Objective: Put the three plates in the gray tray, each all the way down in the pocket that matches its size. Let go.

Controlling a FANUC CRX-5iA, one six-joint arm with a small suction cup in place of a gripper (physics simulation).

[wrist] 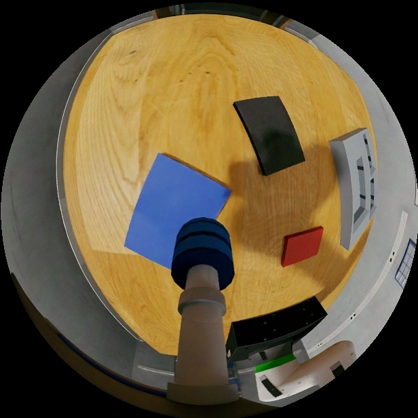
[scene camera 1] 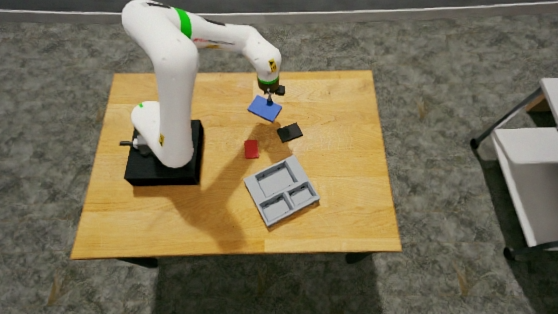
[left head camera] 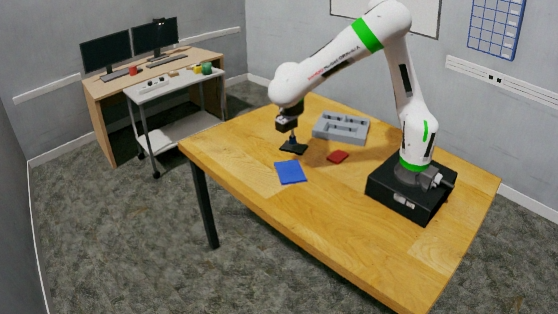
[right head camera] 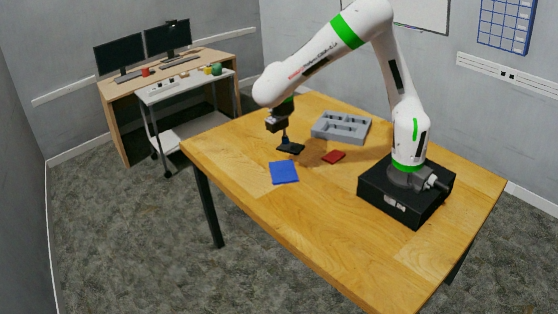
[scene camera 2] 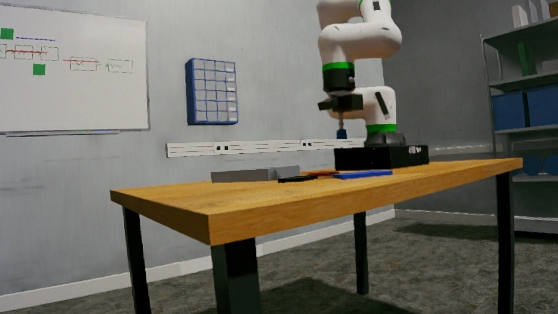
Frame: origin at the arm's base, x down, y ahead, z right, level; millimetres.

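Seen in the pictures: end effector, tool point: (scene camera 1: 269, 103) (left head camera: 292, 142) (right head camera: 285, 142) (scene camera 2: 341, 139); arm's base, origin of the base link: (left head camera: 411, 174) (right head camera: 405, 175) (scene camera 2: 381, 146).
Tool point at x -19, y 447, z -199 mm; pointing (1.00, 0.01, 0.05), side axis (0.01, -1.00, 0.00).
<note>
Pixels of each thing's top centre, then the offset from my tool point to it. Level surfaces: height alone.
- large blue plate, middle of its top: (scene camera 2: 361, 172) (right head camera: 282, 170) (left head camera: 289, 170) (scene camera 1: 264, 107) dx +98, dy -28, dz -41 mm
- black plate, middle of its top: (scene camera 2: 298, 177) (right head camera: 290, 146) (left head camera: 293, 146) (scene camera 1: 289, 131) dx +99, dy +93, dz +95 mm
- small red plate, middle of its top: (scene camera 2: 323, 172) (right head camera: 333, 155) (left head camera: 337, 155) (scene camera 1: 251, 148) dx +99, dy -87, dz +183 mm
- gray tray, middle of its top: (scene camera 2: 257, 168) (scene camera 1: 281, 188) (right head camera: 343, 123) (left head camera: 343, 123) dx +70, dy +52, dz +387 mm
- wooden table, its level: dx +109 mm
My suction cup (left head camera: 292, 140) (right head camera: 285, 140) (scene camera 1: 270, 101) (scene camera 2: 341, 134) (wrist: 202, 245) is dark blue, points down and holds nothing. It hangs well above the table, near the blue plate's edge in the wrist view. The large blue plate (left head camera: 290, 172) (right head camera: 283, 172) (scene camera 1: 261, 109) (scene camera 2: 362, 174) (wrist: 170, 200), the black plate (left head camera: 298, 149) (right head camera: 291, 148) (scene camera 1: 290, 133) (scene camera 2: 297, 178) (wrist: 270, 135) and the small red plate (left head camera: 337, 156) (right head camera: 333, 156) (scene camera 1: 251, 149) (wrist: 303, 246) lie flat on the table, apart. The gray tray (left head camera: 340, 137) (scene camera 1: 251, 186) (scene camera 2: 240, 175) (wrist: 347, 200) has one large and two smaller pockets, all empty.
The arm's black base (left head camera: 410, 192) (scene camera 1: 162, 172) (wrist: 277, 327) stands on the wooden table (left head camera: 350, 225) (scene camera 1: 345, 225). A white cart (left head camera: 175, 82) and a desk (left head camera: 100, 130) with two monitors stand beyond the table's far end.
</note>
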